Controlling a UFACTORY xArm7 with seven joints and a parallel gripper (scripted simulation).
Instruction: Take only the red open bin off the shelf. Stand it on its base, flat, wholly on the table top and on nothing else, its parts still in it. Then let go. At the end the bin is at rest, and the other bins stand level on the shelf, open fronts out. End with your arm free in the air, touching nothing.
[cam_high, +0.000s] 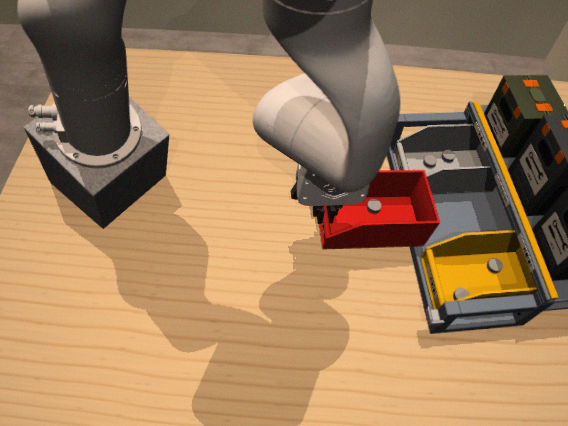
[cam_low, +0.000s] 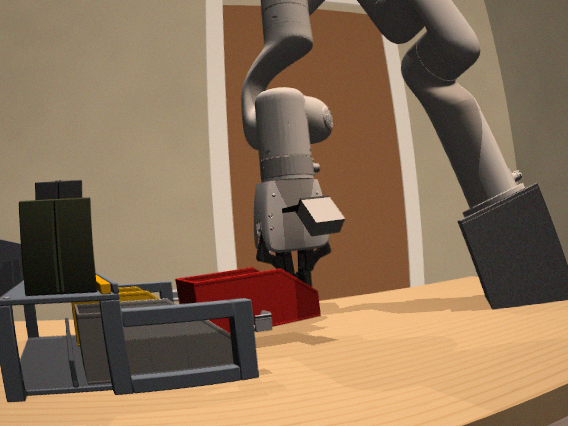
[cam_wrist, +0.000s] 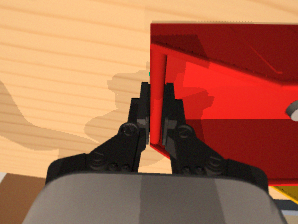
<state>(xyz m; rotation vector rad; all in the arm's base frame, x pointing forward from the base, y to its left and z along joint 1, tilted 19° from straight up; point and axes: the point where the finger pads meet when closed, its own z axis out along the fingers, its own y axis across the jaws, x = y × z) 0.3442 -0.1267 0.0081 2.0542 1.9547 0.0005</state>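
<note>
Right now the red open bin is 80 mm ahead of my hand, 10 mm to the right of it and 10 mm below it. The rest, counted from my hand: dark box (350 mm ahead, 90 mm to the left, 80 mm above); then yellow open bin (230 mm ahead, 130 mm to the right, 30 mm below).
</note>
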